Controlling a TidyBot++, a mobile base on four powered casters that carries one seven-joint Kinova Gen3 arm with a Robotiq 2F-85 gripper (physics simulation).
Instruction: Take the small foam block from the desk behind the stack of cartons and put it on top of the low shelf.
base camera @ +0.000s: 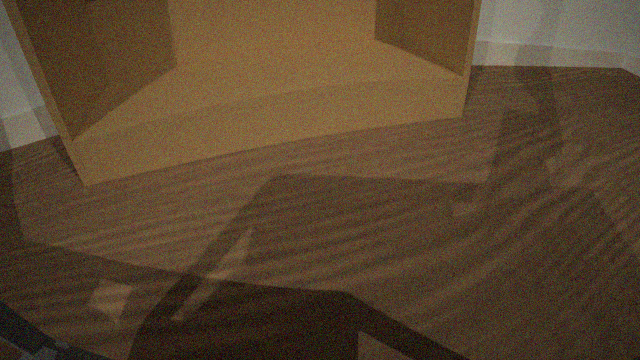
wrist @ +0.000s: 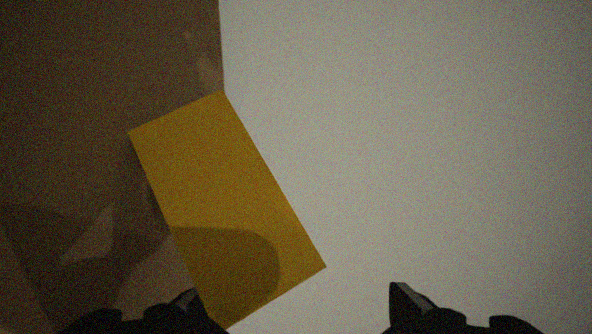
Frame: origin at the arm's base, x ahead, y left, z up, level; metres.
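Seen in the pictures: gripper, fingertip midpoint: [wrist: 302,301].
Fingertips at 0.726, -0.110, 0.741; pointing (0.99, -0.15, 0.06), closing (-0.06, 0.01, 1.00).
Note:
A point is followed by its place in that frame, as x, y, z.
The foam block [wrist: 220,175] {0.707, -0.046, 0.705} is yellow and shows in the wrist view left of centre, turned at an angle. Its near end lies beside the left fingertip, and a rounded shadow falls on it. My gripper [wrist: 302,301] {0.726, -0.110, 0.741} is open, with a wide gap between its fingers, and the block is not gripped. Whether the block rests on a surface or is in the air, I cannot tell. The low shelf [base camera: 275,132] {0.594, 0.106, -0.372}, a tan wooden unit with an open front, stands ahead in the base view; its top is out of that view. The desk and the cartons do not show.
In the wrist view a pale surface [wrist: 425,150] {0.980, -0.040, 0.918} fills the right side and a brown surface [wrist: 100,75] {0.697, -0.009, 0.663} the left. In the base view the wood floor [base camera: 375,155] {0.572, -0.063, -0.397} lies before the shelf, crossed by dark shadows. White walls [base camera: 575,25] {1.384, -1.029, -0.203} stand on both sides of the shelf.

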